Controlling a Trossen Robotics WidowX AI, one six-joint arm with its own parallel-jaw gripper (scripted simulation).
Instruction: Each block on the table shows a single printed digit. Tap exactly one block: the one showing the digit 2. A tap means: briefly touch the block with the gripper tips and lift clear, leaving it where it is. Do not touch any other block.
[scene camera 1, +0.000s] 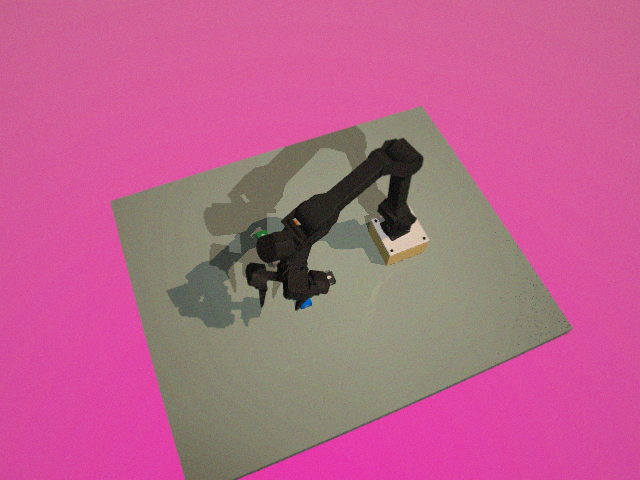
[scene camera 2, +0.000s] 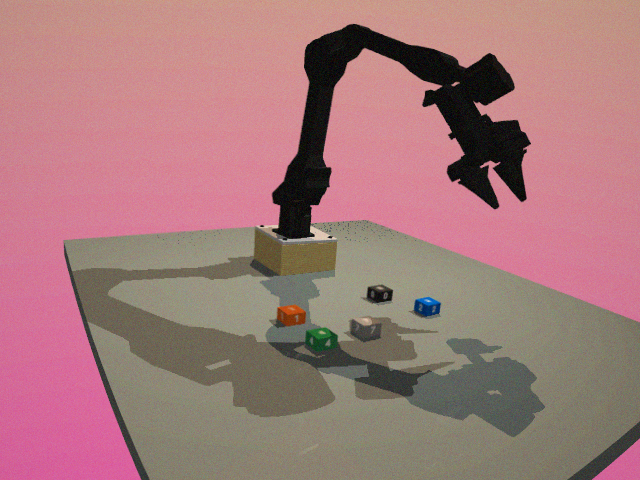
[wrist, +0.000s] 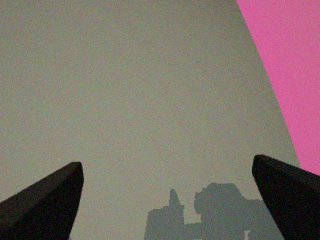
Labels:
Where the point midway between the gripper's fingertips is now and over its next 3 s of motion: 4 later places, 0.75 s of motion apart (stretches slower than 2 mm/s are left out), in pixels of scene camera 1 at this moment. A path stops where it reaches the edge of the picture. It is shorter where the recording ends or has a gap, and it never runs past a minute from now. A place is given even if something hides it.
My gripper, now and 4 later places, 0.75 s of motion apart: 278, 307; 286, 206; 307, 239; 329, 259; 308, 285

